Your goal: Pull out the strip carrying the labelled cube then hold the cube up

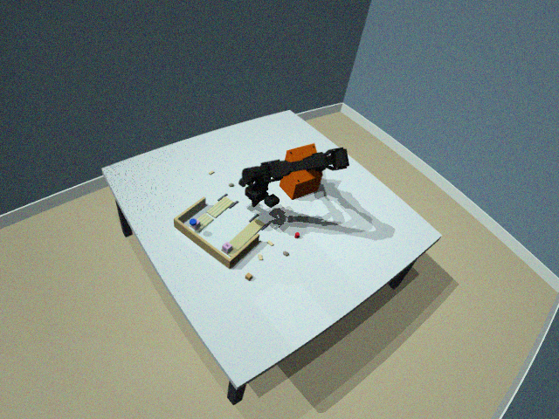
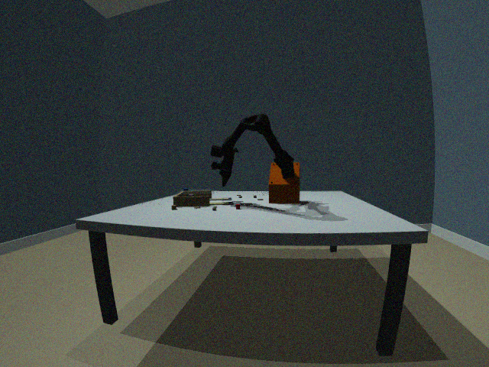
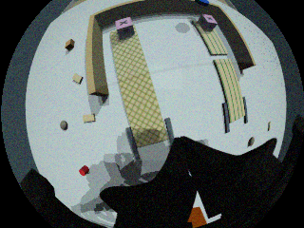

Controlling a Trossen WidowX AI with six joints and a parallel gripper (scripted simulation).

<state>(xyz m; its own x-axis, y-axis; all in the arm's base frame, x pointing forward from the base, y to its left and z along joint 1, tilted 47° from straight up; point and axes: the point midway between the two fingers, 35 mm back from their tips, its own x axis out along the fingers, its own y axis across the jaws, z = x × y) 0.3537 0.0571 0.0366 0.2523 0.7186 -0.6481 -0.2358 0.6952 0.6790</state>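
Right now my gripper tip is 80 mm short of the cross-hatched strip, 60 mm to the right of it and 90 mm above it. From my gripper tip the other things lie so: blue cube: 260 mm ahead, 60 mm to the right, 20 mm below; small red piece: 120 mm behind, 180 mm to the left, 80 mm below.
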